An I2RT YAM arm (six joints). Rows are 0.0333 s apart.
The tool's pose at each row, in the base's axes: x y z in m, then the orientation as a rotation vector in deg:
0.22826 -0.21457 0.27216 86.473 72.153 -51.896
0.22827 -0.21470 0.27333 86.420 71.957 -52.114
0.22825 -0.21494 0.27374 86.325 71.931 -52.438
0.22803 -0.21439 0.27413 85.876 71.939 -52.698
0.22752 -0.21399 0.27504 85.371 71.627 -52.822
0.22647 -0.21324 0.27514 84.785 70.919 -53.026
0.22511 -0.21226 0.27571 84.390 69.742 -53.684
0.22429 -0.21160 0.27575 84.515 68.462 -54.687
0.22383 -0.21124 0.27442 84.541 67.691 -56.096
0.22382 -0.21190 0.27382 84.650 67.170 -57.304
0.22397 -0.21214 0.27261 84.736 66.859 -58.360
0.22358 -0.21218 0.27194 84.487 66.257 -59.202
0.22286 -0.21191 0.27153 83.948 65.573 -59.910
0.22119 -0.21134 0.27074 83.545 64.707 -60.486
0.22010 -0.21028 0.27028 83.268 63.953 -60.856
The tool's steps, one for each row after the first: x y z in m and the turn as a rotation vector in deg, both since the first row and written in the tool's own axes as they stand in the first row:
-0.00113 0.00025 -0.00021 0.105 -0.222 0.008
-0.00159 0.00032 -0.00010 0.236 -0.403 -0.157
-0.00184 0.00016 -0.00074 0.086 -0.738 -0.398
-0.00268 -0.00017 -0.00140 -0.167 -1.245 -0.379
-0.00277 -0.00120 -0.00218 -0.404 -2.061 -0.161
-0.00329 -0.00245 -0.00331 -0.204 -3.208 0.183
-0.00331 -0.00327 -0.00398 0.576 -4.242 0.546
-0.00205 -0.00400 -0.00396 1.511 -5.162 0.345
-0.00168 -0.00410 -0.00315 2.367 -5.812 0.100
-0.00058 -0.00419 -0.00257 3.101 -6.294 -0.212
-0.00004 -0.00470 -0.00235 3.504 -7.063 -0.313
0.00028 -0.00550 -0.00251 3.640 -8.000 -0.368
0.00085 -0.00731 -0.00288 3.804 -8.924 -0.206
0.00136 -0.00850 -0.00379 3.918 -9.645 0.018

